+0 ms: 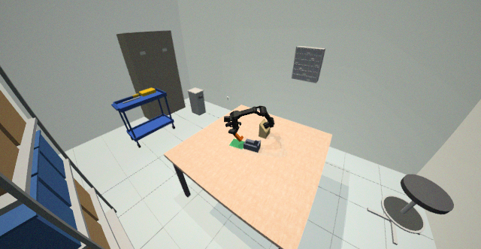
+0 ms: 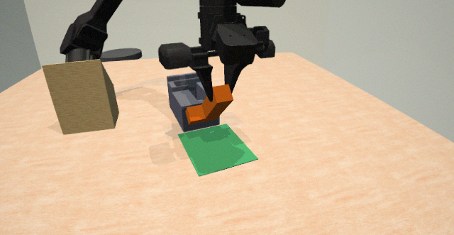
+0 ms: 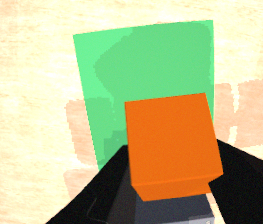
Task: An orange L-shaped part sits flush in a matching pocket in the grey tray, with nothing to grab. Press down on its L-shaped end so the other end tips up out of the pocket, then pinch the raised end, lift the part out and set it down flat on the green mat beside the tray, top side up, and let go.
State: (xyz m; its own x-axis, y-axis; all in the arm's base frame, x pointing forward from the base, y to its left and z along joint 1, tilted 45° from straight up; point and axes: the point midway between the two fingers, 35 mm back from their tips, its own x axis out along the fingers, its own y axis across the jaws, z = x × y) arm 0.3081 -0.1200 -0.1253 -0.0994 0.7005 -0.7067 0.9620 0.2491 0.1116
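Now: the green mat 130 mm below my gripper tip, 30 mm to the left of it and 10 mm behind it. Round my gripper tip: orange L-shaped part (30 mm to the left, 30 mm below, 20 mm behind).
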